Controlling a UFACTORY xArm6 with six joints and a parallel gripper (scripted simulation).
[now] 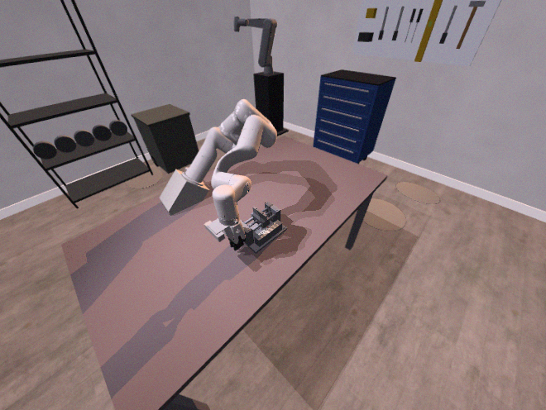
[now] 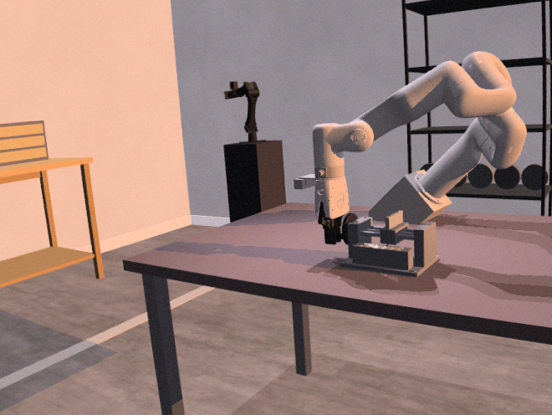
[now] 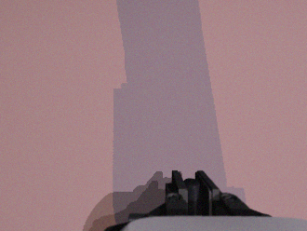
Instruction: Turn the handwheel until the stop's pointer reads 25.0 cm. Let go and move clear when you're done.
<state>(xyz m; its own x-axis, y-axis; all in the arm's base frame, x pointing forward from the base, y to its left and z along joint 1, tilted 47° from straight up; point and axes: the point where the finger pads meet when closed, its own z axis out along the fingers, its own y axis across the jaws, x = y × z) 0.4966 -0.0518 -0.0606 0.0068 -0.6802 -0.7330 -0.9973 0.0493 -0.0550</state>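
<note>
Right now my hand is 1 cm past the black handwheel and 2 cm to the right of it. The rest, counted from my hand: sliding stop block: 1 cm behind, 16 cm to the left, 3 cm above.
</note>
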